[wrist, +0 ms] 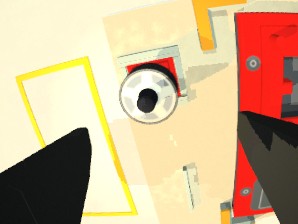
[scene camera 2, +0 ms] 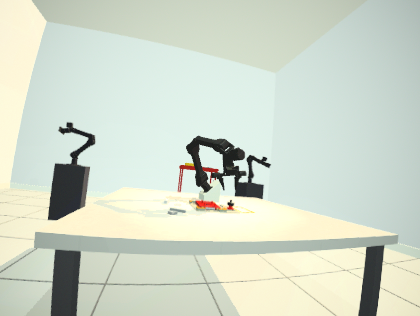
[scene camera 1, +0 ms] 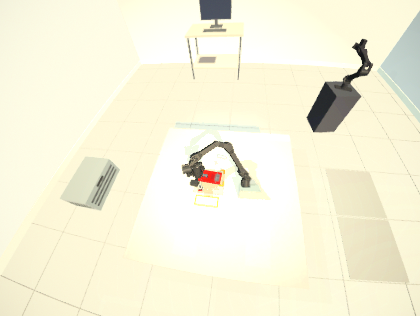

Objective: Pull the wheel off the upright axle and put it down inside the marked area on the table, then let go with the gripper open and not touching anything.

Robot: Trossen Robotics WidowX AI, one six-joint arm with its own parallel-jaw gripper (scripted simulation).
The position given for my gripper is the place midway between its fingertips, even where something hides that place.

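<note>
I hold nothing in my gripper (wrist: 165, 130), and it is open. There is also a wheel (wrist: 149, 75) that I can see.
</note>
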